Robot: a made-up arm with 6 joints.
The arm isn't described. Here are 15 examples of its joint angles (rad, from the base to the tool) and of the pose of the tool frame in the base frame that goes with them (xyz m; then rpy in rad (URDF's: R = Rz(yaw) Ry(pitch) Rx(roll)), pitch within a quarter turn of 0, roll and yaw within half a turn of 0).
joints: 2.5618 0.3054 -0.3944 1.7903 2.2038 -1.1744
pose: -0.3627 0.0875 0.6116 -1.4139 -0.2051 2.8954
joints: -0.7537 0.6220 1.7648 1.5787 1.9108 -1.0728
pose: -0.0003 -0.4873 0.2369 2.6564 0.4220 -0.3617
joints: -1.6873 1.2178 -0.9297 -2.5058 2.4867 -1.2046
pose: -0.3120 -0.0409 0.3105 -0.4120 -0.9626 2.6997
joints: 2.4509 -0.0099 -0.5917 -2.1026 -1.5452 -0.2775
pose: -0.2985 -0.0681 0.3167 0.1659 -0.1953 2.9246
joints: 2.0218 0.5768 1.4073 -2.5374 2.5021 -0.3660
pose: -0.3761 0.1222 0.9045 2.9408 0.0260 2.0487
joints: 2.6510 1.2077 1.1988 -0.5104 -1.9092 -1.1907
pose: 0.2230 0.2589 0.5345 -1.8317 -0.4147 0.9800
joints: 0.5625 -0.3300 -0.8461 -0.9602 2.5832 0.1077
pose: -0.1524 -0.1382 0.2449 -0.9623 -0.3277 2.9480
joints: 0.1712 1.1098 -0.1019 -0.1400 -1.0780 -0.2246
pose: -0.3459 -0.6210 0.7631 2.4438 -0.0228 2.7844
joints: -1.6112 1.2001 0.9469 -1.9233 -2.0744 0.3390
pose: 0.0366 -0.6127 0.2125 -1.2728 0.5189 0.2047
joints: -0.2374 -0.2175 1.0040 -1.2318 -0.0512 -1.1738
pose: -0.0283 -0.6113 0.0286 1.3520 0.7884 -2.0227
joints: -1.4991 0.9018 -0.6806 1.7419 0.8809 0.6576
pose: -0.2182 -0.2484 0.4374 -2.7386 0.7157 -2.1104
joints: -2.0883 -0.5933 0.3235 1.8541 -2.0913 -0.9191
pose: -0.0595 0.5393 0.7007 -1.8434 -0.7464 2.6704
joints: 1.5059 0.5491 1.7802 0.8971 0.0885 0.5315
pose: -0.3186 -0.1297 1.0573 -2.9980 0.3225 1.1552
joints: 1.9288 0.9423 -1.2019 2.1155 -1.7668 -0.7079
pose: -0.2150 -0.4831 0.5896 -2.4415 1.0548 -1.2901
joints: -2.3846 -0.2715 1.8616 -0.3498 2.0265 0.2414
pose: -0.2624 0.3231 0.1713 -0.0444 0.7406 -1.0996
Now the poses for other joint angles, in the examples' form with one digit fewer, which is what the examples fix.
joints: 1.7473 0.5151 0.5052 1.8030 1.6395 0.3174
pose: -0.317 0.071 0.734 -1.962 -1.281 -2.352
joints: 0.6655 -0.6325 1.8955 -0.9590 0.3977 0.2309
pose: 0.128 -0.737 0.453 2.324 0.006 -2.403
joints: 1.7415 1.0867 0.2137 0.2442 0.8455 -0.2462
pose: -0.448 0.098 0.531 1.175 0.489 1.207
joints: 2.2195 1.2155 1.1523 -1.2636 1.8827 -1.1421
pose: -0.258 0.383 0.515 1.636 0.494 1.567
